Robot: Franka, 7 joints.
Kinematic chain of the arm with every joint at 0, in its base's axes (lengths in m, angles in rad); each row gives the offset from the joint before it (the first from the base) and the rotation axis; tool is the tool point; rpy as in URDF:
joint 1: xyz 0 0 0.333 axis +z
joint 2: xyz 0 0 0 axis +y
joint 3: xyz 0 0 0.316 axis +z
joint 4: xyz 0.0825 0 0 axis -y
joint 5: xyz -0.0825 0 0.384 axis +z
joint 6: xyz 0 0 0 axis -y
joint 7: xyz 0.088 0 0 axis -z
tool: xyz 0 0 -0.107 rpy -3.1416 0 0
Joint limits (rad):
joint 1: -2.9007..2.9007
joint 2: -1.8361..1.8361
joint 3: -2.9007..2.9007
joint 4: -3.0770..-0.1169
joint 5: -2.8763..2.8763
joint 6: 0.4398..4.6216
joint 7: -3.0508..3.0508
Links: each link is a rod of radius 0.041 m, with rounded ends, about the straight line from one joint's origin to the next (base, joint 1, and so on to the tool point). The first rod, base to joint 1, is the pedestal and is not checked.
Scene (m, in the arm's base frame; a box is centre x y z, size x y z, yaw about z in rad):
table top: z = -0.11
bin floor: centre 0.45 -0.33 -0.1 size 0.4 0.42 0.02 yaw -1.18
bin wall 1: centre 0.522 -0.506 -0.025 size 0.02 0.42 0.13 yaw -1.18
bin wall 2: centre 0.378 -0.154 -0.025 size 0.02 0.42 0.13 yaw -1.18
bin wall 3: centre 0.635 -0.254 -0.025 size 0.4 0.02 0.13 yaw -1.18
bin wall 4: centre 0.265 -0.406 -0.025 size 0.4 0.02 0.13 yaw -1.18
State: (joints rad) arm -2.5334 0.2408 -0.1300 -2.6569 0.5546 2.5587 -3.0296
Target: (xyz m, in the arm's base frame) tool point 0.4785 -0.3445 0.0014
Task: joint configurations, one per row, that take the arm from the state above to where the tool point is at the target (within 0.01 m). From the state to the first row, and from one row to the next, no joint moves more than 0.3 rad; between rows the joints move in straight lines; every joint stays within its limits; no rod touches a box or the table.
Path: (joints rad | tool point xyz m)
1: -2.2429 0.3655 0.0923 -2.5038 0.5387 2.5640 -3.0296 | -0.2345 -0.3517 0.1223
2: -1.9525 0.4902 0.3145 -2.3508 0.5227 2.5693 -3.0296 | -0.0242 -0.4727 0.1141
3: -1.6620 0.6149 0.5368 -2.1977 0.5068 2.5746 -3.0296 | 0.2383 -0.4726 0.1246
4: -1.3716 0.7397 0.7590 -2.0446 0.4909 2.5798 -3.0296 | 0.4785 -0.3445 0.1621
5: -1.3153 0.9341 0.6941 -1.9367 0.4895 2.6185 -3.0296 | 0.4835 -0.3513 0.0874
6: -1.2589 1.1286 0.6292 -1.8287 0.4881 2.6571 -3.0296 | 0.4785 -0.3445 0.0014

